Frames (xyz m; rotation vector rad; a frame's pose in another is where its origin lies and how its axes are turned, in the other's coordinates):
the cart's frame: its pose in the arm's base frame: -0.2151 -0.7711 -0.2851 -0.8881 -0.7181 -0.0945
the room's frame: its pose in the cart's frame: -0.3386 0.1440 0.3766 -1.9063 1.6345 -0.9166
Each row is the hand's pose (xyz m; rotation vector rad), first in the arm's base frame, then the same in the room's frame.
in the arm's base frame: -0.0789 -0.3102 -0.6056 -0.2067 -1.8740 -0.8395
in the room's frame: -0.4309 -0.1336 0.3863 2.8717 -0.3176 -0.2377
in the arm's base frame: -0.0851 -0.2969 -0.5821 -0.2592 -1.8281 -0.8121
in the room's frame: -0.4164 -0.1565 0.3808 2.8424 -0.3948 -0.1899
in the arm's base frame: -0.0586 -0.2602 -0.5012 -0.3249 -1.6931 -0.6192
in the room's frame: -0.3812 -0.2378 0.4083 2.8465 -0.6483 0.0246
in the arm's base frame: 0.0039 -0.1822 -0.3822 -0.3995 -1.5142 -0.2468
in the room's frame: -0.3503 -0.3808 0.4605 2.8457 -1.1066 0.3417
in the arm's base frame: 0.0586 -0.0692 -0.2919 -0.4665 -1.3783 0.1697
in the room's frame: -0.3555 -0.5333 0.4859 -2.5420 1.4892 -0.5334
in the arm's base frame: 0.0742 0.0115 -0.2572 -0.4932 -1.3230 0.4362
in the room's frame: -0.3731 -0.6202 0.4764 -2.2510 1.6258 -0.5615
